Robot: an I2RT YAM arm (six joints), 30 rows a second.
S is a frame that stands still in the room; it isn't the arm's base.
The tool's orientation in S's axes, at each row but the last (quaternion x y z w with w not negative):
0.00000 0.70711 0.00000 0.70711
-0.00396 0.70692 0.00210 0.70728
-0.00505 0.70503 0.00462 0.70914
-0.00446 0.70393 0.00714 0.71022
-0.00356 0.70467 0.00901 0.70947
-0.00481 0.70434 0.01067 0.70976
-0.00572 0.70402 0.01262 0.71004
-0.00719 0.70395 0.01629 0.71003
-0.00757 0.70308 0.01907 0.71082
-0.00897 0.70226 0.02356 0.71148
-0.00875 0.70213 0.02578 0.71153
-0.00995 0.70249 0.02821 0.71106
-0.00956 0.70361 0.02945 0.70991
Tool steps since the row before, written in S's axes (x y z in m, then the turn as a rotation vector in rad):
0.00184 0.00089 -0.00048 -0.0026 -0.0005 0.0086
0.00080 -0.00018 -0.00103 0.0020 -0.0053 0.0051
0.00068 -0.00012 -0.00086 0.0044 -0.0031 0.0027
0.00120 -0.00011 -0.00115 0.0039 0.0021 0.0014
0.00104 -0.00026 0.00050 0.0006 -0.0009 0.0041
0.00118 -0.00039 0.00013 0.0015 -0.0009 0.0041
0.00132 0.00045 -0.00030 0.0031 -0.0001 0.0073
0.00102 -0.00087 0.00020 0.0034 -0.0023 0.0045
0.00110 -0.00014 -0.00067 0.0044 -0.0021 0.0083
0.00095 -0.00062 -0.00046 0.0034 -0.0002 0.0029
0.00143 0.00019 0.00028 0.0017 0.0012 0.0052
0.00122 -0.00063 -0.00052 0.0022 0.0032 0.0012
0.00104 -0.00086 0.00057 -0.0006 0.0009 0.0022
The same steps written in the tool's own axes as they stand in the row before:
0.00048 0.00089 0.00184 -0.0086 -0.0005 -0.0026
0.00103 -0.00018 0.00080 -0.0051 -0.0053 0.0020
0.00086 -0.00013 0.00067 -0.0027 -0.0032 0.0044
0.00116 -0.00013 0.00119 -0.0014 0.0020 0.0039
-0.00050 -0.00027 0.00104 -0.0041 -0.0009 0.0006
-0.00012 -0.00041 0.00117 -0.0041 -0.0009 0.0015
0.00032 0.00041 0.00133 -0.0073 -0.0001 0.0032
-0.00020 -0.00090 0.00099 -0.0045 -0.0024 0.0034
0.00068 -0.00019 0.00109 -0.0083 -0.0021 0.0044
0.00046 -0.00067 0.00091 -0.0029 -0.0003 0.0034
-0.00026 0.00013 0.00144 -0.0051 0.0012 0.0018
0.00052 -0.00071 0.00118 -0.0011 0.0031 0.0024
-0.00059 -0.00090 0.00100 -0.0022 0.0010 -0.0005

